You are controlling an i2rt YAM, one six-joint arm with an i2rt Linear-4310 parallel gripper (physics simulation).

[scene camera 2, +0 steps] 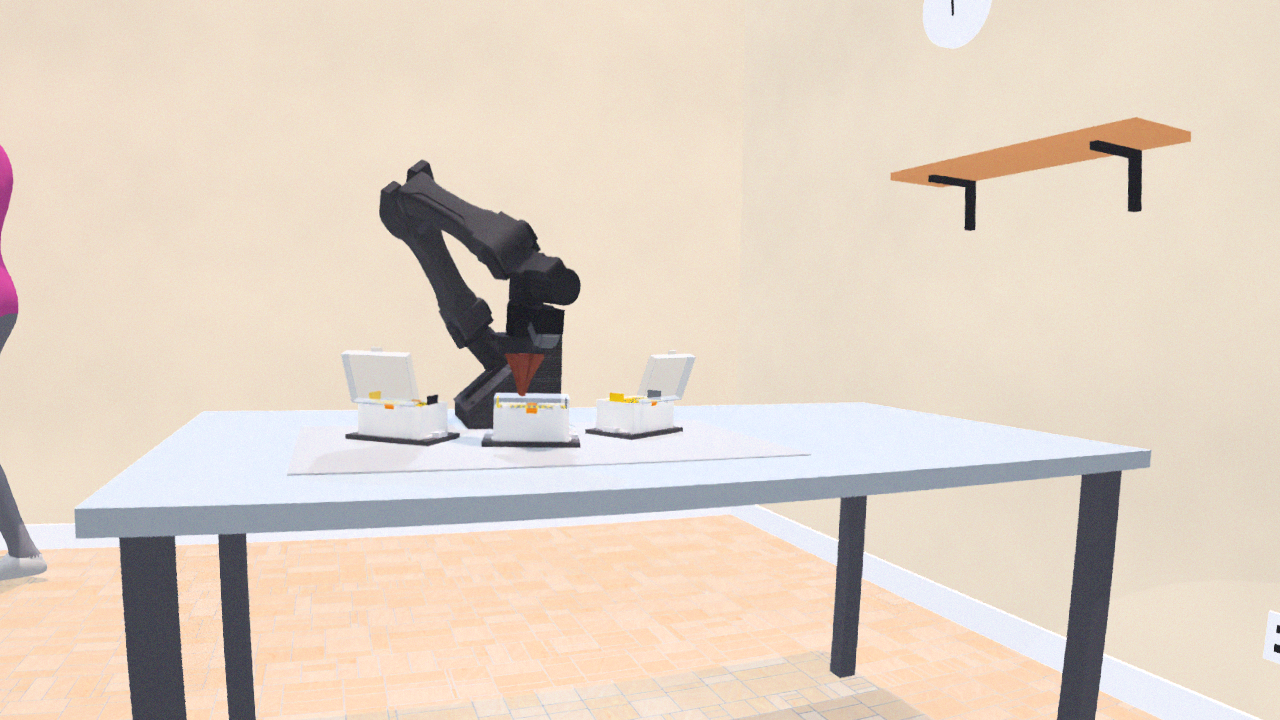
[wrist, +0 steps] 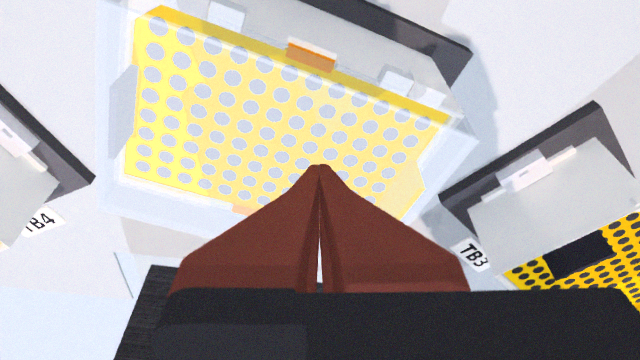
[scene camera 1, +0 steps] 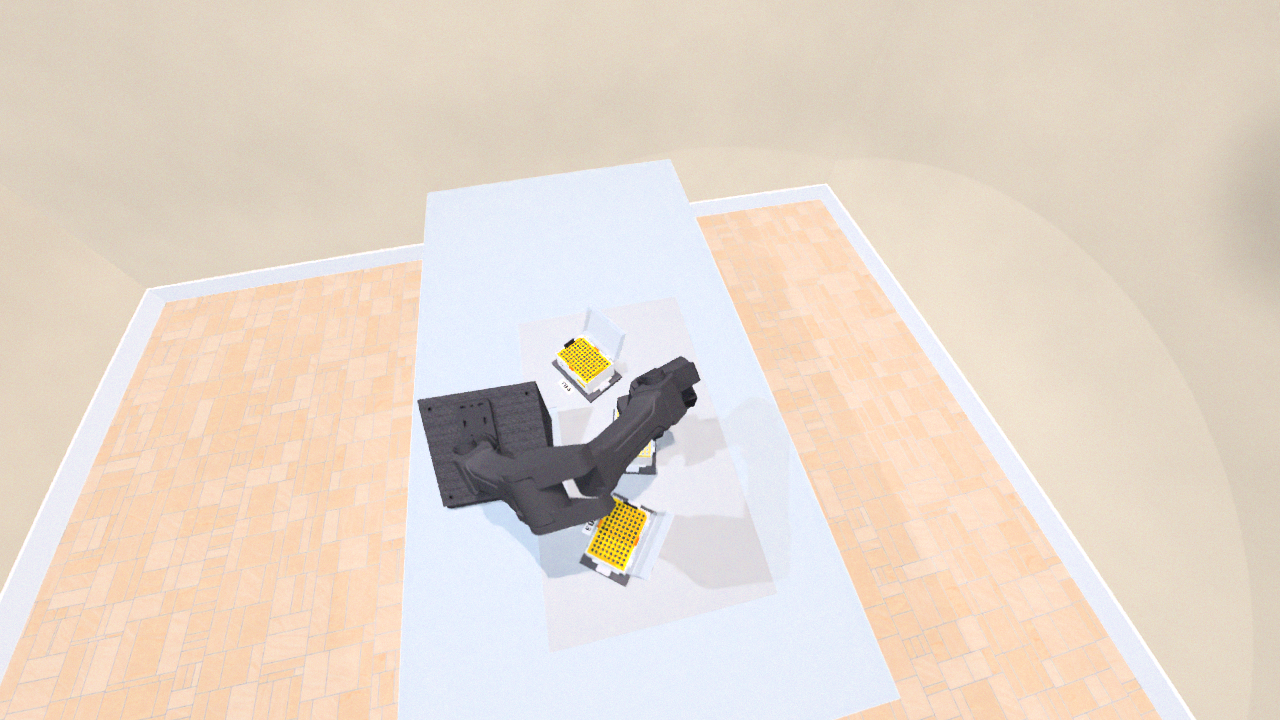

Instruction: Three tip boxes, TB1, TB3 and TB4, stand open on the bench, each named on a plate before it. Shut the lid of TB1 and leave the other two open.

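Frame: origin at the arm's base, x ahead, y left, z up, level; centimetres.
Seen in the pictures: gripper, fingertip midpoint: [scene camera 2: 521, 395] [wrist: 319, 179]; arm's base at its link origin: [scene camera 2: 502, 364] [scene camera 1: 482, 446].
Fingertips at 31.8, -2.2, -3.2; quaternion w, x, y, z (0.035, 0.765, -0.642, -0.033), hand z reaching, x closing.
Observation:
Offsets run from my fingertips to a thing's top centre, as dx, dy, dz. Level surfaces: height alone.
The middle box, TB1 by its place between the others {-0.3, +1.8, -0.3} [scene camera 1: 643, 453] [scene camera 2: 531, 425] [wrist: 270, 115], has its clear lid down and level over the yellow tip rack; whether it is fully seated I cannot tell. Its name plate is hidden. TB4 {-9.9, +22.1, -1.1} [scene camera 1: 586, 360] [scene camera 2: 633, 416] [wrist: 17, 195] and TB3 {-7.9, -17.9, -1.1} [scene camera 1: 617, 535] [scene camera 2: 402, 420] [wrist: 550, 195] stand either side with lids raised. My gripper [scene camera 2: 522, 393] [wrist: 319, 179] is shut and empty, its red-brown fingertips together, pointing down at or just above the middle lid. The arm hides the fingers in scene camera 1.
The boxes stand on dark bases on a pale mat {dz -7.7} [scene camera 1: 590, 626] [scene camera 2: 716, 454] on the bench {dz -8.0} [scene camera 1: 554, 241] [scene camera 2: 948, 438]. The arm's black base plate [scene camera 1: 519, 416] is beside the mat. A wall shelf [scene camera 2: 1038, 150] is far behind the bench.

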